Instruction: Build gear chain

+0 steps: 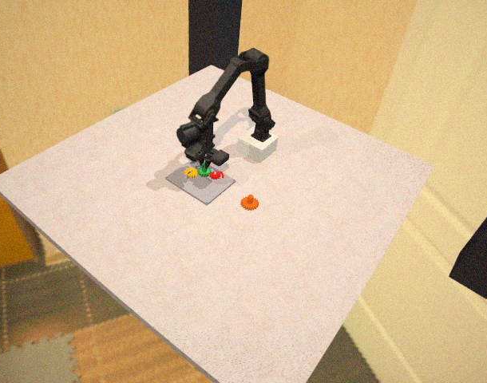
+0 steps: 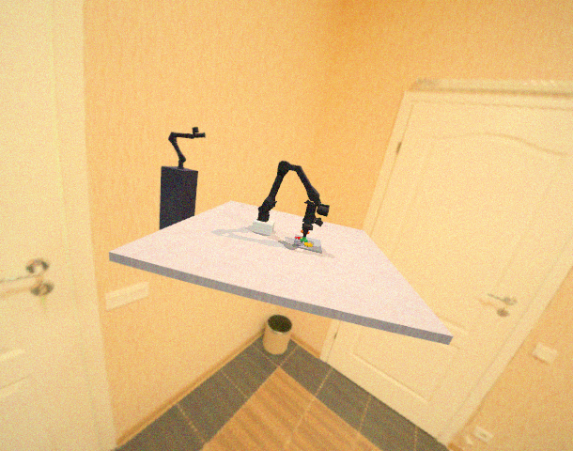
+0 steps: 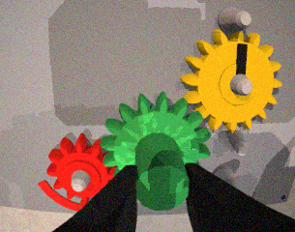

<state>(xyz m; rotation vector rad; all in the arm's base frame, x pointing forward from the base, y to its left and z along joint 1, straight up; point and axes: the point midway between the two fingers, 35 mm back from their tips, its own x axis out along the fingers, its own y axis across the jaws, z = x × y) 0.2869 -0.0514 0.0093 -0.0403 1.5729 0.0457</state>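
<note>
The red gear lies 20 mm behind my gripper tip, 40 mm to the left of it and 30 mm below it. The rest, counted from my gripper tip: green gear: 10 mm below; then red arrow: 40 mm behind, 50 mm to the left, 40 mm below; then yellow gear: 30 mm ahead, 40 mm to the right, 30 mm below.
</note>
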